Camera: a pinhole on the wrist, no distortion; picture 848 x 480 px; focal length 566.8 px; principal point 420.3 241.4 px. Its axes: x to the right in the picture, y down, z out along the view. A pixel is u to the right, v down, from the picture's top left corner.
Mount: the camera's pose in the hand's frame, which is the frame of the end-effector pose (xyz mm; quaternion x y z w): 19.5 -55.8 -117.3 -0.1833 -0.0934 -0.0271 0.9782
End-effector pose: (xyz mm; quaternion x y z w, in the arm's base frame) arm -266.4 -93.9 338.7 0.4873 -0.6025 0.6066 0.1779
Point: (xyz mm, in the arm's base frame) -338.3 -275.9 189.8
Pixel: 440 426
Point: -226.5 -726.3 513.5
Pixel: outside the picture
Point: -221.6 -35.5 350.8
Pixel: 170 21
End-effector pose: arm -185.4 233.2 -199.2 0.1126 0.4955 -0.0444 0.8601
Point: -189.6 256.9 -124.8
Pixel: 239 320
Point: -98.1 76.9 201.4
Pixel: outside the picture
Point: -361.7 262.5 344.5
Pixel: outside the picture
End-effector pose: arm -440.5 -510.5 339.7 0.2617 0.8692 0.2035 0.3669
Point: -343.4 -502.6 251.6
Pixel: 470 128
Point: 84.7 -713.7 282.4
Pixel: 94 43
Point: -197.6 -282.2 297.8
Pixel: 500 420
